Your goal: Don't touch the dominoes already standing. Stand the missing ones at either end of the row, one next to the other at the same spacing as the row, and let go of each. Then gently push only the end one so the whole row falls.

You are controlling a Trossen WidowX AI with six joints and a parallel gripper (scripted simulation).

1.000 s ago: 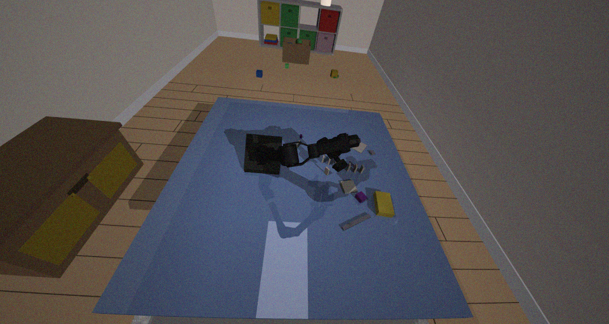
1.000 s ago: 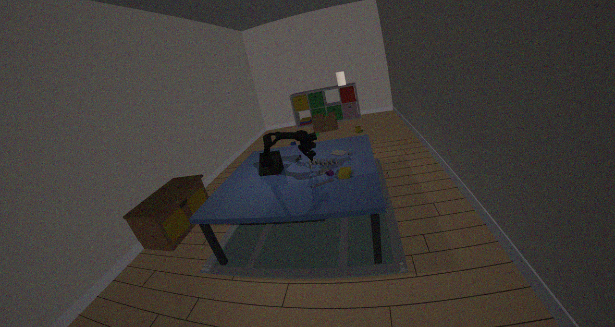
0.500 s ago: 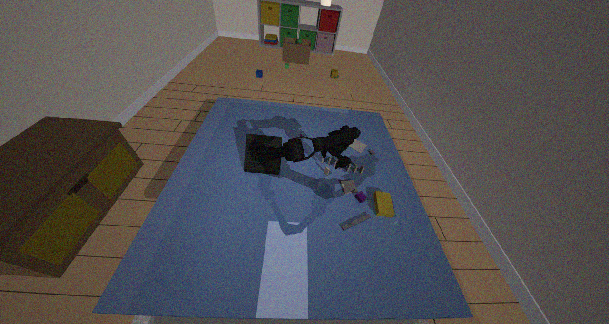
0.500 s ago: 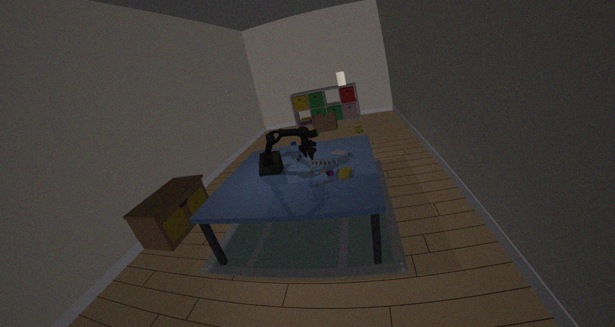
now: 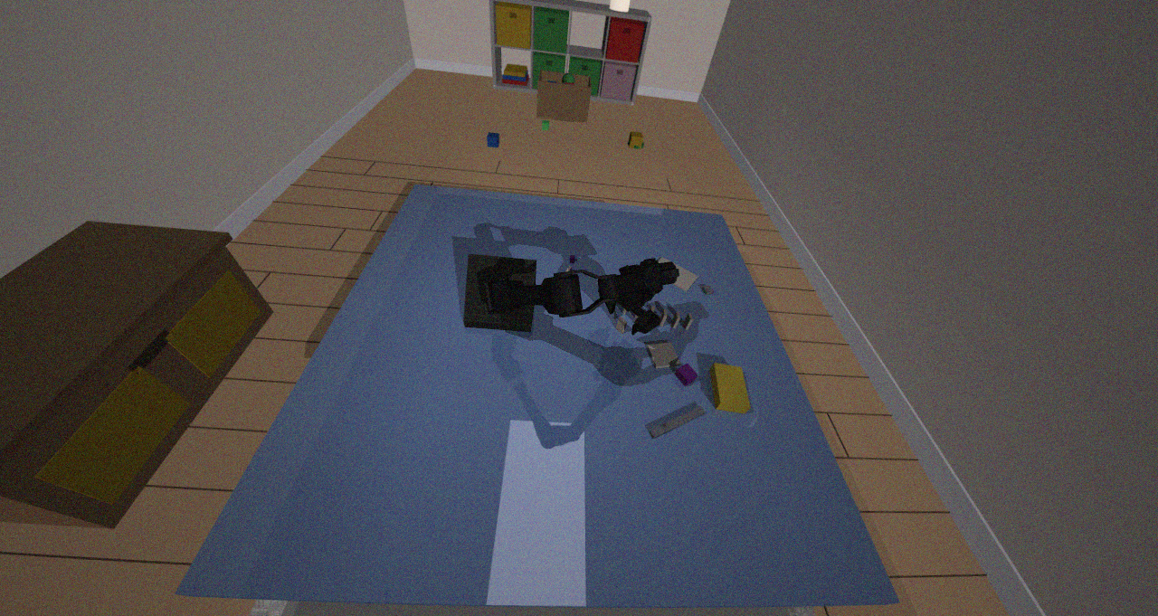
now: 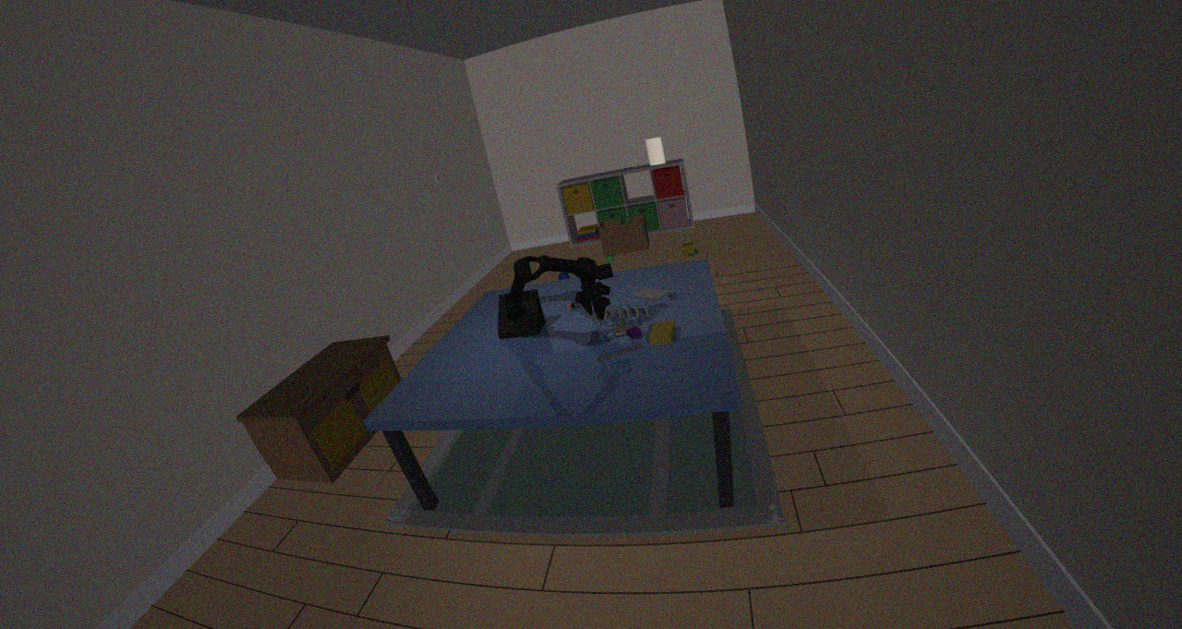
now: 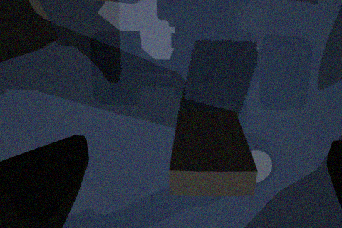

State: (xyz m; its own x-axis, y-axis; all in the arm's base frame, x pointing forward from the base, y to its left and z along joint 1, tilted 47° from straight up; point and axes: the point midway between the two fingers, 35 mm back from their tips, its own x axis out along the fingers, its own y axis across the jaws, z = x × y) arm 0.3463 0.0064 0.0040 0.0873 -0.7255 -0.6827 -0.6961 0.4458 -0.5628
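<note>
Right now my gripper tip is 120 mm short of the tan tile, 70 mm to the left of it and 30 mm above it. Also, from my gripper tip: flat tan card (190 mm ahead, 280 mm to the left, 30 mm below); yellow block (290 mm ahead, 150 mm to the right, 20 mm below); grey bar (140 mm ahead, 260 mm to the right, 30 mm below).
</note>
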